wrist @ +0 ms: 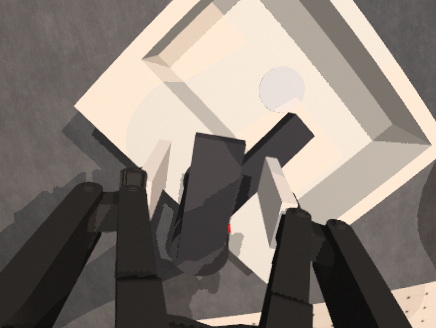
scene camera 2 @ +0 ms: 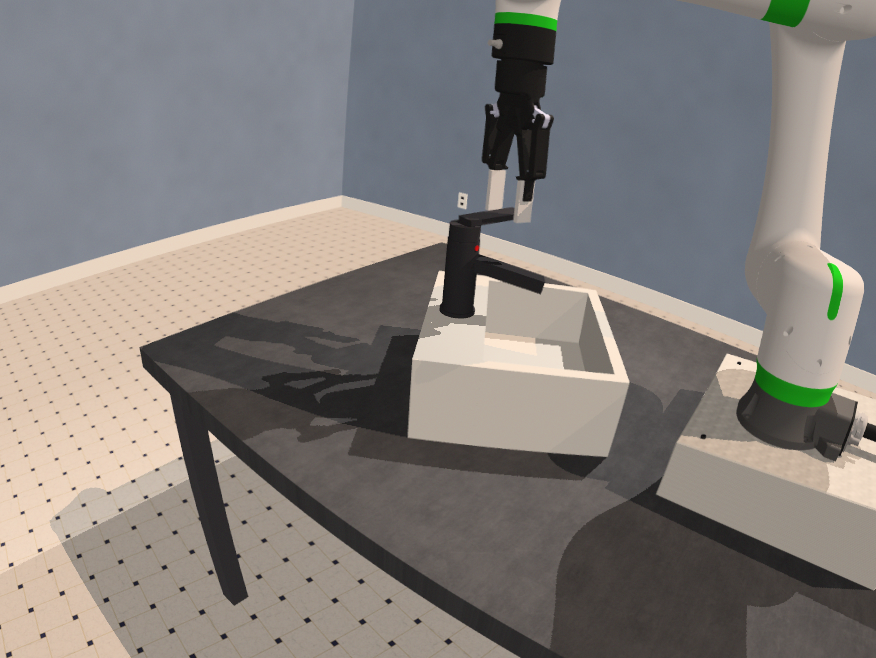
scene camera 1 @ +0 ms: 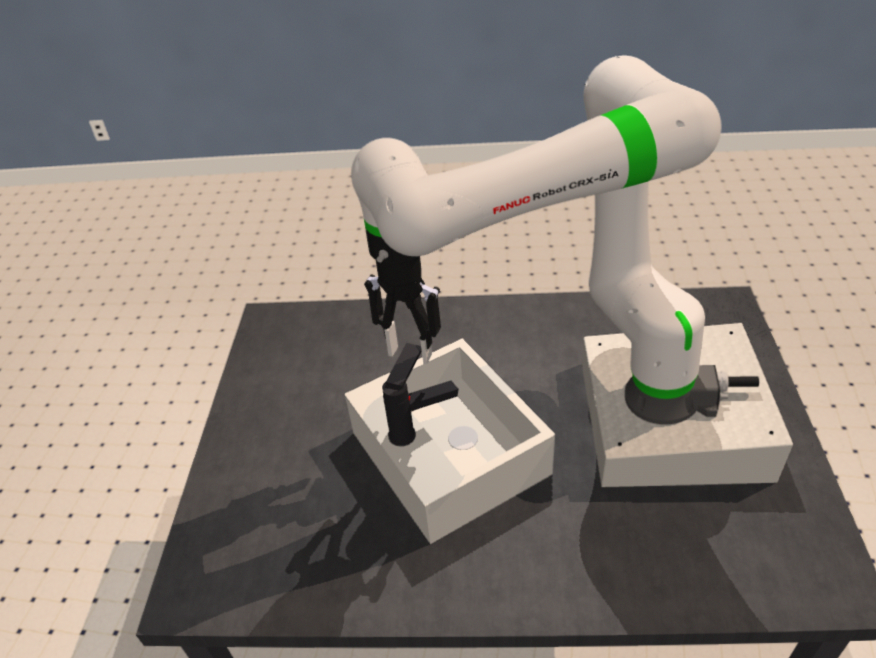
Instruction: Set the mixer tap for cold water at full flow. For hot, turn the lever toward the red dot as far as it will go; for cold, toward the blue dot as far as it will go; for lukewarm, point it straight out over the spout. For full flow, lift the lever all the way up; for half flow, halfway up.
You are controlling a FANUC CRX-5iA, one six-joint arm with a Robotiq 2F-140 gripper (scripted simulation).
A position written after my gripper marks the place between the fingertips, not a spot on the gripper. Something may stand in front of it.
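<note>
Scene camera 2 gives me my gripper (scene camera 2: 507, 215) together with a white basin (scene camera 2: 458, 396). In scene camera 1 I find a lever (scene camera 1: 404, 365), my gripper (scene camera 1: 410, 355) and the basin (scene camera 1: 471, 453). The wrist view has my gripper (wrist: 215, 167), the lever (wrist: 216, 163) and also the basin (wrist: 236, 76).
</note>
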